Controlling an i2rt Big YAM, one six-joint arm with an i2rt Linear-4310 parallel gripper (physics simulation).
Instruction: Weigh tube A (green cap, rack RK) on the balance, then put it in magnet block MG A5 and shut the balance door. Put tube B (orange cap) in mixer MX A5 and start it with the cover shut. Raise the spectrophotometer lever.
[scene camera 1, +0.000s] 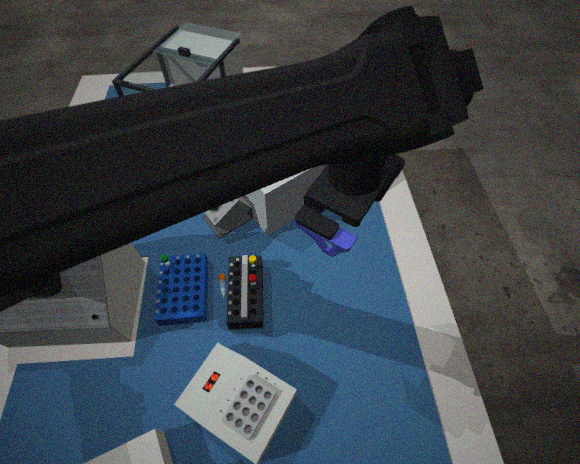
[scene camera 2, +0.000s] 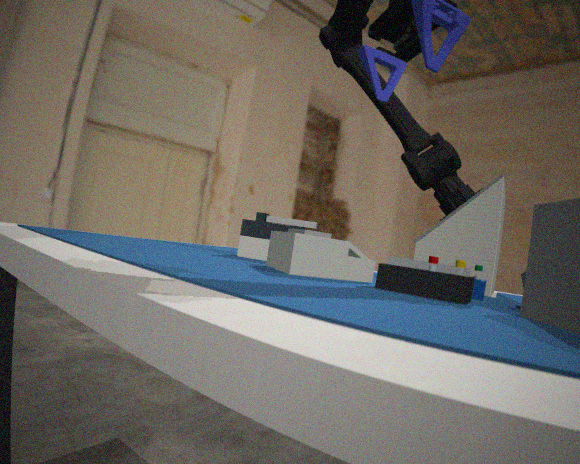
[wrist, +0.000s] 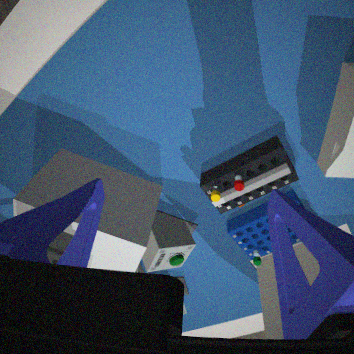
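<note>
Tube A's green cap (scene camera 1: 164, 258) (scene camera 2: 479, 268) (wrist: 257, 260) is at a corner of the blue rack (scene camera 1: 181, 295) (wrist: 250, 227). The orange-capped tube B (scene camera 1: 222, 284) shows between that rack and a black block with a pale bar (scene camera 1: 245, 300) (scene camera 2: 425, 283) (wrist: 247, 177); whether it leans or lies, I cannot tell. My gripper (scene camera 1: 334, 247) (scene camera 2: 409, 85) (wrist: 185, 192) is open and empty, high above the table. The glass-sided balance (scene camera 1: 202, 45) and the white box that looks like the mixer (scene camera 1: 287, 200) (wrist: 87, 192) are partly hidden by the arm. The spectrophotometer lever cannot be made out.
Yellow (scene camera 1: 252, 259) and red (scene camera 1: 252, 277) caps stand in the black block. A small green-button box (scene camera 1: 230, 217) (wrist: 167, 245) is beside the white box. A white block with red digits (scene camera 1: 197, 397) is in front. A large grey sloped device (scene camera 1: 122, 300) stands left.
</note>
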